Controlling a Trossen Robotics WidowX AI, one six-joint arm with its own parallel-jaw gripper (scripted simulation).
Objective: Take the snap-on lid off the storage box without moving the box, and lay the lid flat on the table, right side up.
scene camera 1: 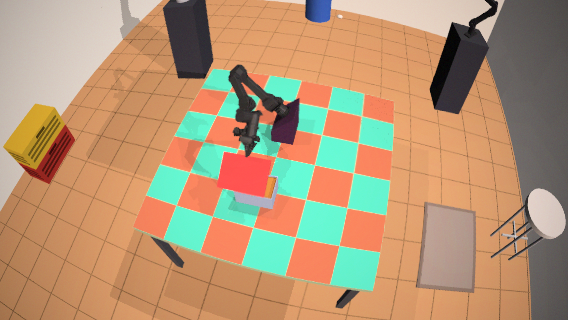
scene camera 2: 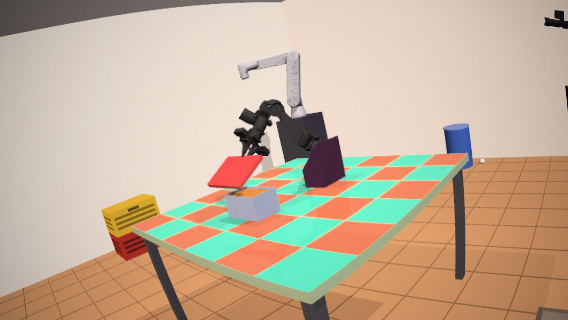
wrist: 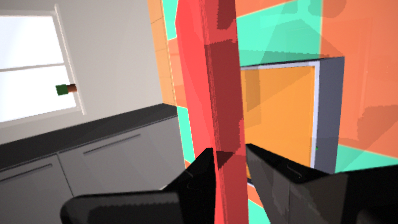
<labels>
red lid: scene camera 1; scene camera 2 234, 172; wrist
same spot on red lid: (scene camera 1: 249, 175) = (wrist: 198, 144)
</labels>
